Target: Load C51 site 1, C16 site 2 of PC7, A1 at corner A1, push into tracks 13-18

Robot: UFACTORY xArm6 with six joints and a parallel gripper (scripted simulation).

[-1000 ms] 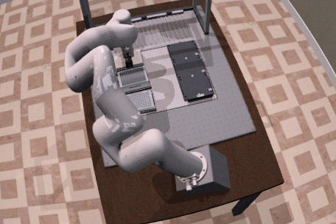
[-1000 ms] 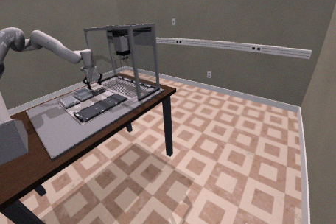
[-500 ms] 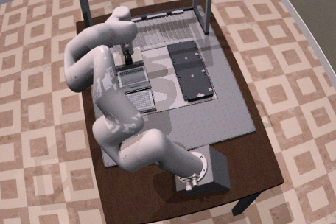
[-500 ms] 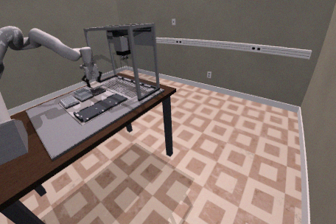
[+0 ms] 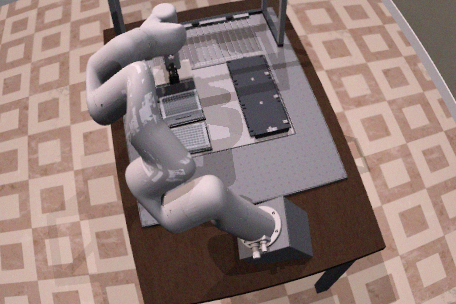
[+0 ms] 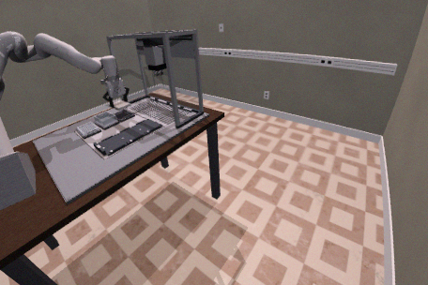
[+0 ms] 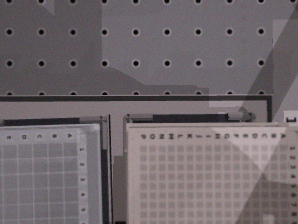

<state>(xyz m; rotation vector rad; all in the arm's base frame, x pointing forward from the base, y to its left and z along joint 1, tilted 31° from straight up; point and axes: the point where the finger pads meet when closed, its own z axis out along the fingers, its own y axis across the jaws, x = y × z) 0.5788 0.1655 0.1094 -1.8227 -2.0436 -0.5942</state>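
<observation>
Now: the carrier PC7 270 mm to the right of my hand, 80 mm below it and 70 mm behind it. Also, from my hand: dark head: 260 mm above, 250 mm ahead, 100 mm to the right; then 96-well plate C15: 220 mm behind, 70 mm below, 30 mm to the right.
</observation>
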